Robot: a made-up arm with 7 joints. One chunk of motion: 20 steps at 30 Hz.
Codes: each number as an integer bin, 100 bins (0 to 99) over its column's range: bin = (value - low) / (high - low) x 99, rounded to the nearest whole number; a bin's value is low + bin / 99 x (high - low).
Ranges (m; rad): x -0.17..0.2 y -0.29..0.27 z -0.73..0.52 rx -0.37..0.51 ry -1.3..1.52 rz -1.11..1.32
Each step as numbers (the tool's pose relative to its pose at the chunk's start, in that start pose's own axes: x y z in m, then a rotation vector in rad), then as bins.
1 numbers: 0.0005 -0.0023 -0.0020 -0.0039 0.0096 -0.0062
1 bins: 46 51 58 41 46 45
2 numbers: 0.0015 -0.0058 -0.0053 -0.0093 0.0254 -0.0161
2 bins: 46 50 57 41 47 45
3 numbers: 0.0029 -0.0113 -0.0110 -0.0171 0.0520 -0.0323
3 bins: 46 49 57 40 47 44
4 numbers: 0.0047 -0.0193 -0.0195 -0.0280 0.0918 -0.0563
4 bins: 47 48 56 38 49 43
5 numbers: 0.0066 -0.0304 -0.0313 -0.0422 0.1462 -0.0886
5 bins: 47 46 55 37 51 42
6 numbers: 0.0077 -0.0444 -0.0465 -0.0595 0.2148 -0.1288
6 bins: 48 43 54 35 53 40
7 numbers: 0.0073 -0.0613 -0.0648 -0.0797 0.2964 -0.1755
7 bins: 47 40 53 33 56 38
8 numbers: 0.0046 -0.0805 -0.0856 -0.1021 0.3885 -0.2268
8 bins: 47 37 51 30 59 36
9 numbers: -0.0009 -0.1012 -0.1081 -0.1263 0.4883 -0.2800
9 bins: 45 33 49 27 63 34
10 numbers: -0.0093 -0.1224 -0.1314 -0.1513 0.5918 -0.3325
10 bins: 43 30 47 25 66 32
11 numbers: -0.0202 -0.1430 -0.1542 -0.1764 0.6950 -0.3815
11 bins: 40 26 46 22 70 30
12 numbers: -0.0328 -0.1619 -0.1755 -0.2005 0.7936 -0.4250
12 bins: 37 23 44 19 73 28
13 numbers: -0.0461 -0.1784 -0.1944 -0.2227 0.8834 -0.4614
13 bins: 33 20 42 17 77 26
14 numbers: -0.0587 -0.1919 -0.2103 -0.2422 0.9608 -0.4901
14 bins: 30 17 41 14 79 25
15 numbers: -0.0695 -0.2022 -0.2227 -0.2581 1.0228 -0.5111
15 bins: 27 16 40 13 82 24
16 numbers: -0.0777 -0.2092 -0.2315 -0.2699 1.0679 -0.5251
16 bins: 25 14 39 11 83 24
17 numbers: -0.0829 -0.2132 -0.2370 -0.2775 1.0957 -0.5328
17 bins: 23 14 39 10 84 24
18 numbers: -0.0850 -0.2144 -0.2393 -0.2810 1.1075 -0.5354
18 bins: 23 13 39 10 85 23
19 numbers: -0.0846 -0.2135 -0.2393 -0.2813 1.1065 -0.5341
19 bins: 23 14 39 10 84 23
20 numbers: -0.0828 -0.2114 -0.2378 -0.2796 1.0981 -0.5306
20 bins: 23 14 39 10 84 24
